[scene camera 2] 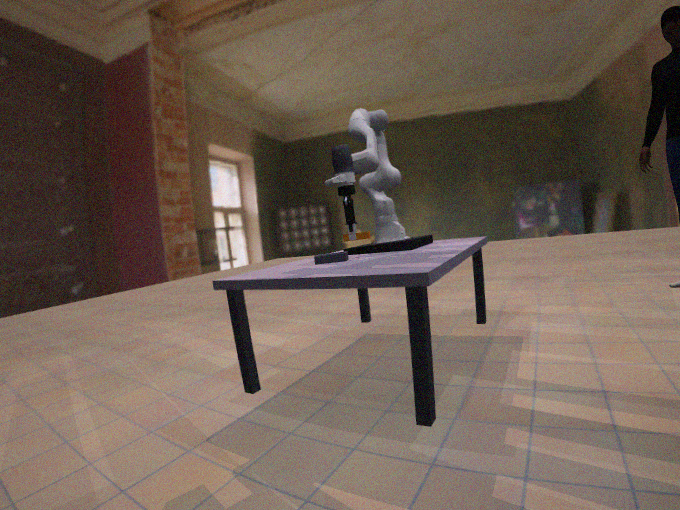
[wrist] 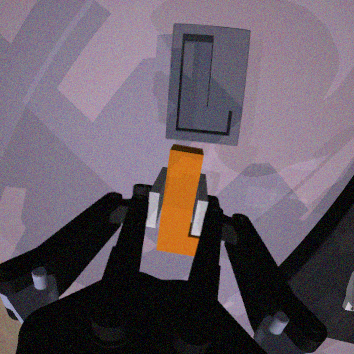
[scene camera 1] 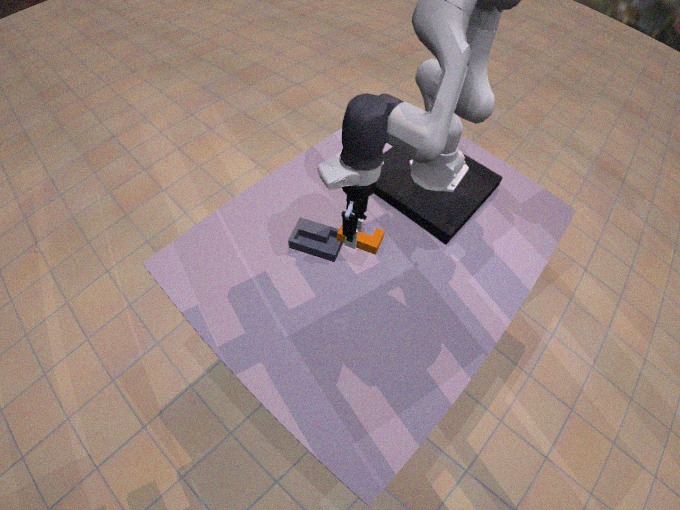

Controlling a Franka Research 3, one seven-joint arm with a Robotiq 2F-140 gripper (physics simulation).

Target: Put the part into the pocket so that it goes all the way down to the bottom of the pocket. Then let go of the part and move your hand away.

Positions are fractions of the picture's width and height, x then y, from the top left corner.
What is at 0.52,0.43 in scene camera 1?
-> The gripper.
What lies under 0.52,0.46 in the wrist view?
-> An orange L-shaped part.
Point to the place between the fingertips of the gripper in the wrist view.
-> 0.51,0.52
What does the gripper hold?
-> An orange L-shaped part.
